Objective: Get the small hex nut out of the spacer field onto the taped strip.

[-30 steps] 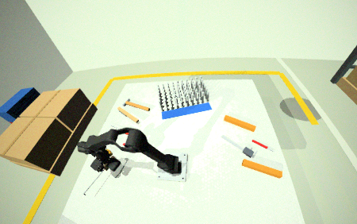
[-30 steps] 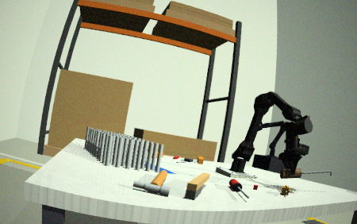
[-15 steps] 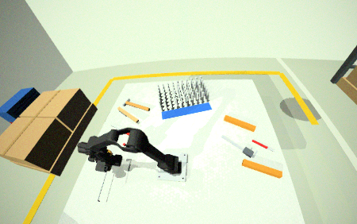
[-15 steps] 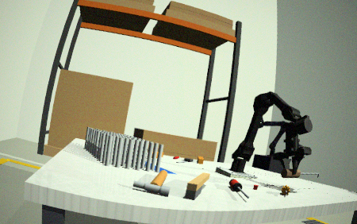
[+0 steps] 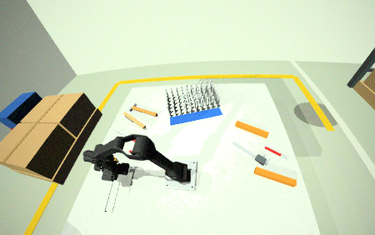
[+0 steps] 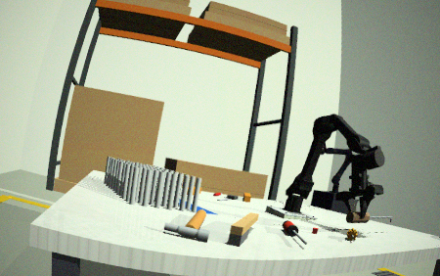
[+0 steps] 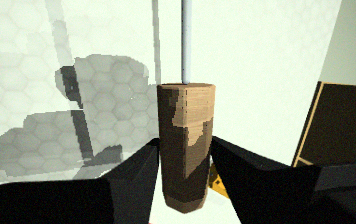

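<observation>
Right now the tool with thin metal rod is 11 cm behind my gripper tip. Also, from my gripper tip: tiny red piece 16 cm ahead, 4 cm below, 3 cm to the right; red screwdriver 97 cm to the right, 8 cm ahead, 4 cm below; blue taped strip 47 cm to the right, 44 cm ahead, 5 cm below.
</observation>
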